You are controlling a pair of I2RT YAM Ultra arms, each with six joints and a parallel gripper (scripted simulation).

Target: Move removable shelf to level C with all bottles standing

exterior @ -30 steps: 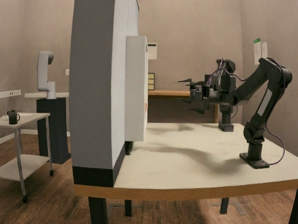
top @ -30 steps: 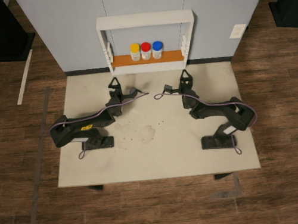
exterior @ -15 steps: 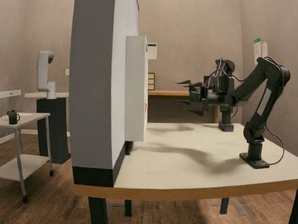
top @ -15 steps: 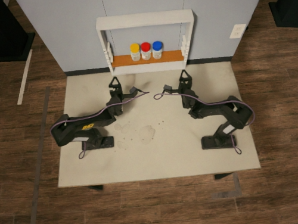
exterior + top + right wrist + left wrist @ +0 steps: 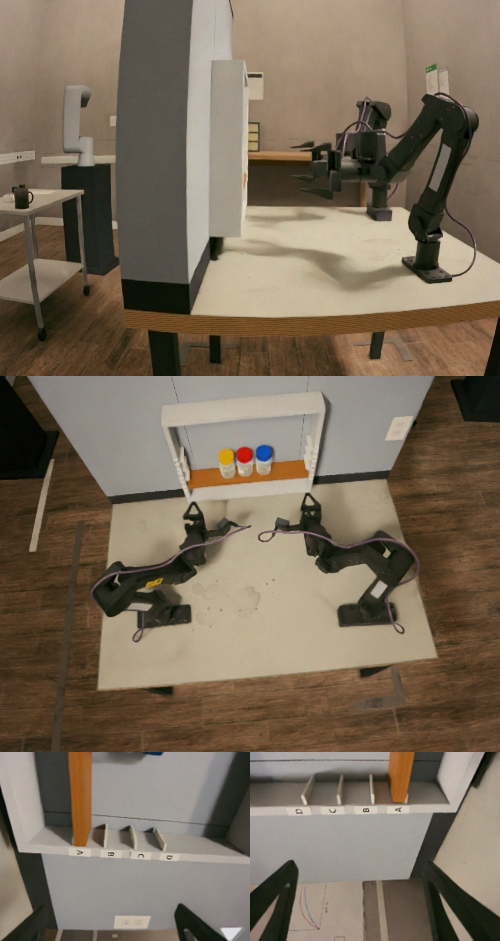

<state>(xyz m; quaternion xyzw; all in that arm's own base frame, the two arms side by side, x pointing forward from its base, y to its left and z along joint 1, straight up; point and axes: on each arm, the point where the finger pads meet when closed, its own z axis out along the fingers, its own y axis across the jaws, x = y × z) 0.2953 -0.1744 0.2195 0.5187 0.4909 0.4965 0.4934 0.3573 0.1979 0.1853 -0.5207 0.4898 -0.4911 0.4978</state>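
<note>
Right now my left hand is 200 mm short of the yellow-capped bottle and 100 mm to the left of it. From my left hand the other things lie so: wall rack: 200 mm ahead, 180 mm to the right, 60 mm above; then removable shelf: 200 mm ahead, 180 mm to the right, 60 mm below; then red-capped bottle: 210 mm ahead, 170 mm to the right.
Right now the blue-capped bottle is 18 cm ahead of my right hand and 15 cm to the left of it. From my right hand the other things lie so: wall rack 21 cm to the left, 17 cm ahead, 6 cm above; removable shelf 21 cm to the left, 17 cm ahead, 5 cm below; red-capped bottle 22 cm to the left, 18 cm ahead.
</note>
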